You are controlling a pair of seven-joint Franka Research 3 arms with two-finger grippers.
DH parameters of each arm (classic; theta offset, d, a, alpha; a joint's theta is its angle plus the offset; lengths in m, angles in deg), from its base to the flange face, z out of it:
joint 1: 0 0.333 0 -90
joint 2: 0 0 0 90
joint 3: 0 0.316 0.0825 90
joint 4: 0 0 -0.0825 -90
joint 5: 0 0.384 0 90
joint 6: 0 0 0.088 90
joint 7: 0 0.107 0 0
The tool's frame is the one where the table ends.
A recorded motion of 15 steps. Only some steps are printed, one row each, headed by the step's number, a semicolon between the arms.
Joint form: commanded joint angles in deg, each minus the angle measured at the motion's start. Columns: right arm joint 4, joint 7, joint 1, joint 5, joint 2, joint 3, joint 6; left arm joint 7, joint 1, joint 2, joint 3, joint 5, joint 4, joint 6.
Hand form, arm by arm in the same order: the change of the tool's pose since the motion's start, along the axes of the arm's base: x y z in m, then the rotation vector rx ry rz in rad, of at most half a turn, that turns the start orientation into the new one. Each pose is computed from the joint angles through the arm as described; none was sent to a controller.
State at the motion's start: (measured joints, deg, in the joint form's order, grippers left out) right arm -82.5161 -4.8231 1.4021 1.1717 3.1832 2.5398 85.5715; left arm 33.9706 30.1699 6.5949 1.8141 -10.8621 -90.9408 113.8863
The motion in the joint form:
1: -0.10 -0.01 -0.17 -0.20 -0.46 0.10 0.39; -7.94 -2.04 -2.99 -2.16 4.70 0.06 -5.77
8: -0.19 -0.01 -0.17 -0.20 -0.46 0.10 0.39; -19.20 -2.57 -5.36 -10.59 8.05 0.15 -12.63
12: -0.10 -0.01 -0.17 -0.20 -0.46 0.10 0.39; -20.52 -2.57 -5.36 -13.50 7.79 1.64 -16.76
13: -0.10 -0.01 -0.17 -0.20 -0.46 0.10 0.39; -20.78 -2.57 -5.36 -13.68 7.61 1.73 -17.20
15: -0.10 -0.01 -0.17 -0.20 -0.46 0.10 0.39; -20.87 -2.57 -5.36 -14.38 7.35 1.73 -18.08
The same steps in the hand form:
1: -0.0017 -0.0011 0.0043 -0.0028 -0.0133 -0.0015; 0.0001 -0.0461 0.0205 0.0020 0.0764 0.0361
8: -0.0017 -0.0011 0.0036 -0.0030 -0.0117 -0.0015; 0.0136 -0.1359 0.0327 -0.0189 0.1666 0.0582
12: -0.0017 -0.0011 0.0043 -0.0028 -0.0133 -0.0015; 0.0162 -0.1663 0.0382 -0.0375 0.2097 0.0251
13: -0.0017 -0.0011 0.0043 -0.0028 -0.0133 -0.0015; 0.0161 -0.1685 0.0382 -0.0428 0.2148 0.0256
15: -0.0017 -0.0011 0.0043 -0.0028 -0.0133 -0.0015; 0.0166 -0.1761 0.0368 -0.0502 0.2287 0.0134

